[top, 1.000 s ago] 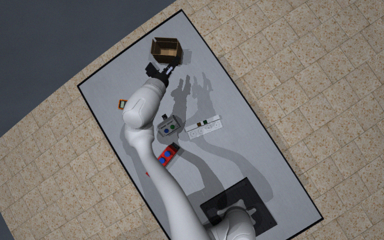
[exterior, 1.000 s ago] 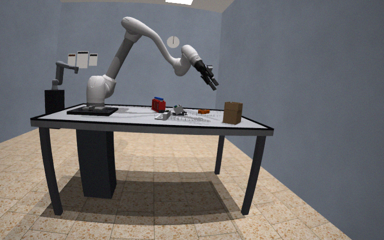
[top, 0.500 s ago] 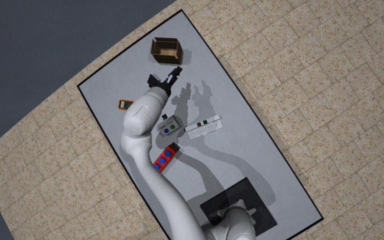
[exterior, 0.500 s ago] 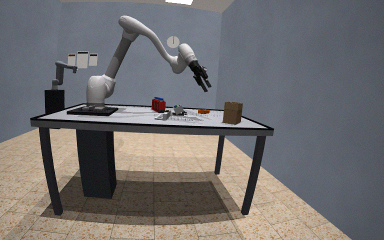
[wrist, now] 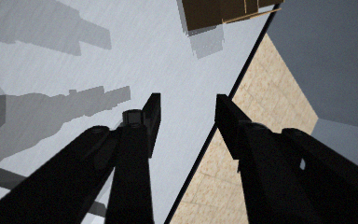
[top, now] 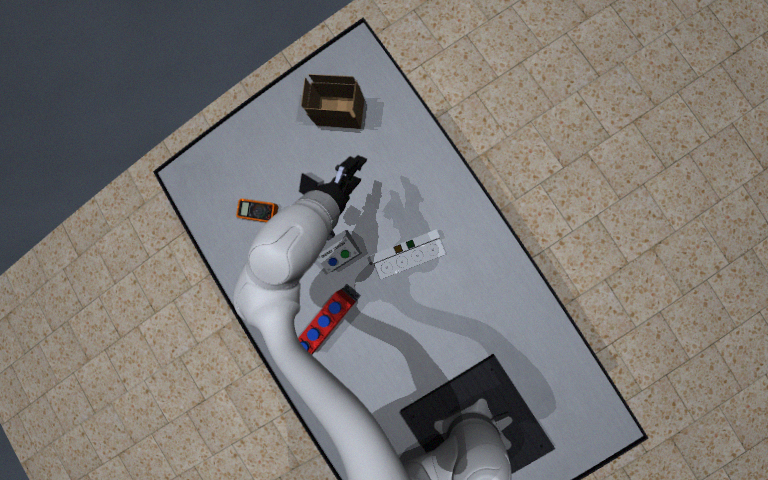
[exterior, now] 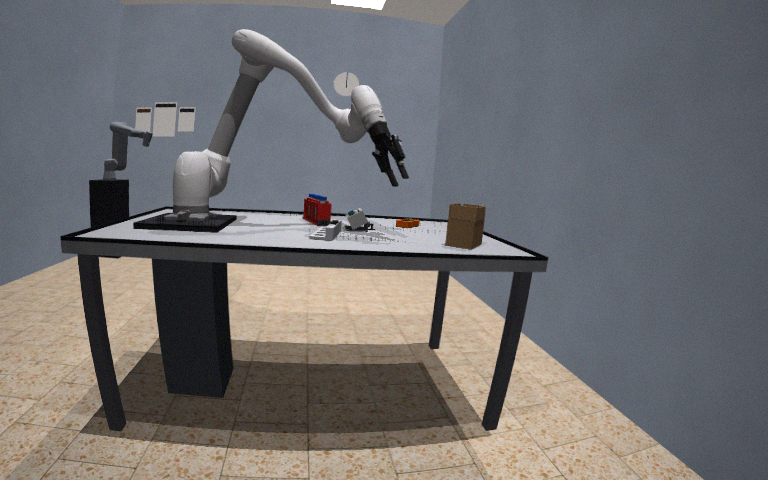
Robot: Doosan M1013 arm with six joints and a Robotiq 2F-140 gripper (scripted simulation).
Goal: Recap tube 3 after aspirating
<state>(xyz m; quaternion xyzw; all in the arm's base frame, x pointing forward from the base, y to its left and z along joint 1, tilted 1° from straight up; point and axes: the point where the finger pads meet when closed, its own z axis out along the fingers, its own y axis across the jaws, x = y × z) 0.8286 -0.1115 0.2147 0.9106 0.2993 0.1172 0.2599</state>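
Now: the blue cap 290 mm behind my hand, 310 mm to the left of it and 130 mm below it. Round my hand: key housing 130 mm behind, 190 mm to the left, 190 mm below; then green ready key 150 mm behind, 160 mm to the left, 170 mm below; then blue cycle key 150 mm behind, 210 mm to the left, 170 mm below.
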